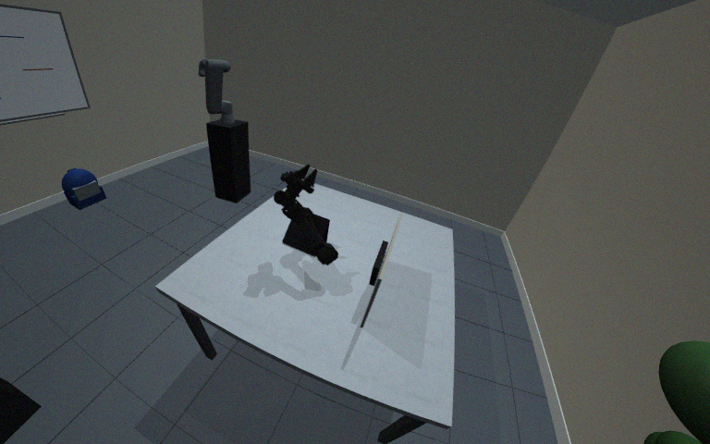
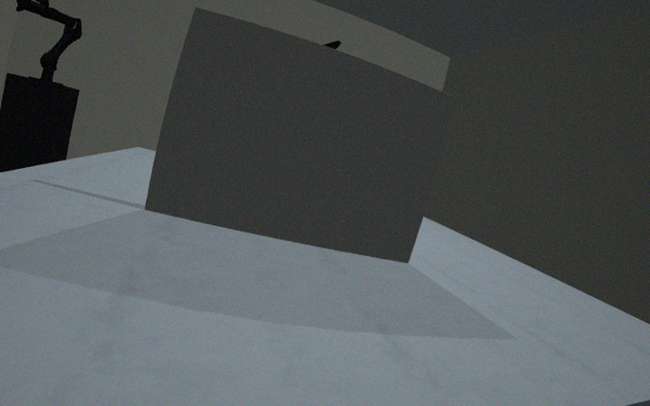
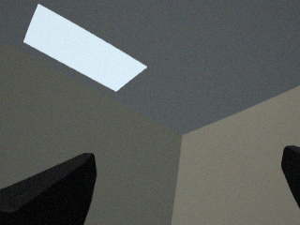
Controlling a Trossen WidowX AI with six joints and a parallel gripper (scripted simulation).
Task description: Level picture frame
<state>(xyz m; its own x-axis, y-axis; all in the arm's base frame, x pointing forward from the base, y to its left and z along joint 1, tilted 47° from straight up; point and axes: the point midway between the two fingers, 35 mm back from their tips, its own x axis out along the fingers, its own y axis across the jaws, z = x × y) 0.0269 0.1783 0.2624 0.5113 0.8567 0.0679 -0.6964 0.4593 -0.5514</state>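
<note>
The picture frame is 40 cm ahead of my gripper tip, 29 cm below it and 16 cm to the right of it. Also, from my gripper tip: wall panel 41 cm ahead, 31 cm below, 16 cm to the right.
</note>
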